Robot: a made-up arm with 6 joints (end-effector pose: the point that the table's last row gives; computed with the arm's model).
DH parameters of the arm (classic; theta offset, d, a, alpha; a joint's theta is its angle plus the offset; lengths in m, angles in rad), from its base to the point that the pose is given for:
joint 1: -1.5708 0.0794 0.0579 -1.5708
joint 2: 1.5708 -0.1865 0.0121 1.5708
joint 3: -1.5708 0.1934 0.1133 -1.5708
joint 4: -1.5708 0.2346 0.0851 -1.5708
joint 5: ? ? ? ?
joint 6: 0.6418 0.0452 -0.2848 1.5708
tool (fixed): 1.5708 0.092 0 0
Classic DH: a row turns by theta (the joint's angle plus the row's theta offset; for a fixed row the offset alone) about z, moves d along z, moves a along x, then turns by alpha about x.
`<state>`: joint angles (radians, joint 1 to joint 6).
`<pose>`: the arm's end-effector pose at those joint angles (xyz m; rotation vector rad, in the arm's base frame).
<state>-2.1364 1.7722 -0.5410 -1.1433 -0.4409 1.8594</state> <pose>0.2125 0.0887 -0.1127 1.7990 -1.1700 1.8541</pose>
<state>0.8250 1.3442 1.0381 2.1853 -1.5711 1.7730</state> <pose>-0.3495 0.1240 -0.1041 -0.7145 1.7668 1.0954</pose>
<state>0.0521 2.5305 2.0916 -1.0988 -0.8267 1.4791</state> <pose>-0.1773 0.0834 -0.1144 -1.9821 2.3065 -0.5462</pose>
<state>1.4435 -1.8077 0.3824 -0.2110 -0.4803 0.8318</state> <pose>0.0024 -0.2797 0.1983 -0.6104 -0.2219 1.7868</pose>
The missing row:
joint 5: 0.6418 0 -0.1685 3.1416
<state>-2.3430 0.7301 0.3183 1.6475 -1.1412 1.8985</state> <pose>0.3085 0.3240 -0.3108 1.1042 2.1986 -0.5762</pose>
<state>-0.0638 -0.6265 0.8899 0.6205 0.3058 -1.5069</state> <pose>0.2664 -0.5114 -0.1952 -1.9375 -0.4076 -1.1884</pose>
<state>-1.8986 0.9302 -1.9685 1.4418 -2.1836 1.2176</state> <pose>-0.5039 0.4120 0.1403 -0.6600 1.5127 1.4713</pose>
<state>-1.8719 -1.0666 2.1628 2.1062 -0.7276 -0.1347</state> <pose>-0.1030 0.2953 0.4299 -0.1886 -2.4419 -0.8035</pose>
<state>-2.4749 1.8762 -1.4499 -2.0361 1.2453 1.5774</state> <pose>0.2276 0.4011 -0.1656 0.0323 -1.5016 1.2715</pose>
